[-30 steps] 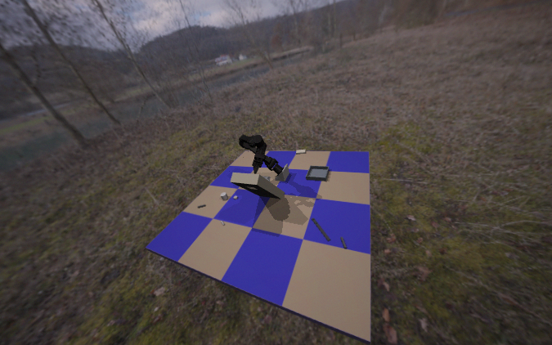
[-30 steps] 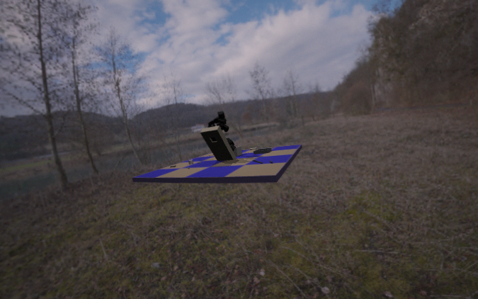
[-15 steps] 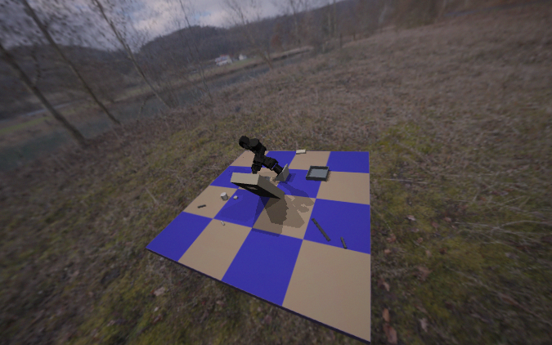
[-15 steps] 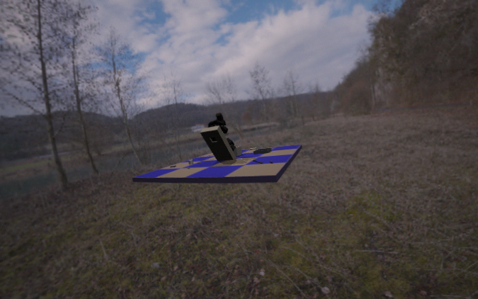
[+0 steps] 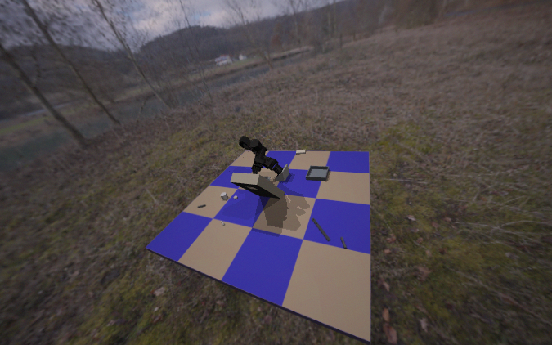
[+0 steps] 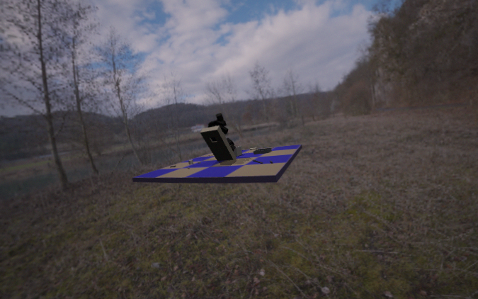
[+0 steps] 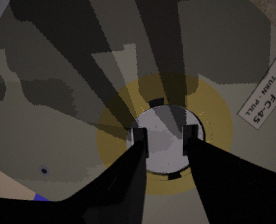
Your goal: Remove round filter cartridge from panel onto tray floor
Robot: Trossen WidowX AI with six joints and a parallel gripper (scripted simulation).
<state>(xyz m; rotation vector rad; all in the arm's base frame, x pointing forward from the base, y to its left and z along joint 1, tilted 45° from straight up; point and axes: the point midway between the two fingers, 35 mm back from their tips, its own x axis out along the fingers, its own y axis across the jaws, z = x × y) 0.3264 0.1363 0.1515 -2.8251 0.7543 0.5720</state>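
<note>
My gripper tip is now 2 cm short of the round grey filter cartridge and 1 cm above it. Also, from my gripper tip: square grey tray (41 cm behind, 30 cm to the left, 24 cm below); then tan service panel (9 cm below, 3 cm behind).
</note>
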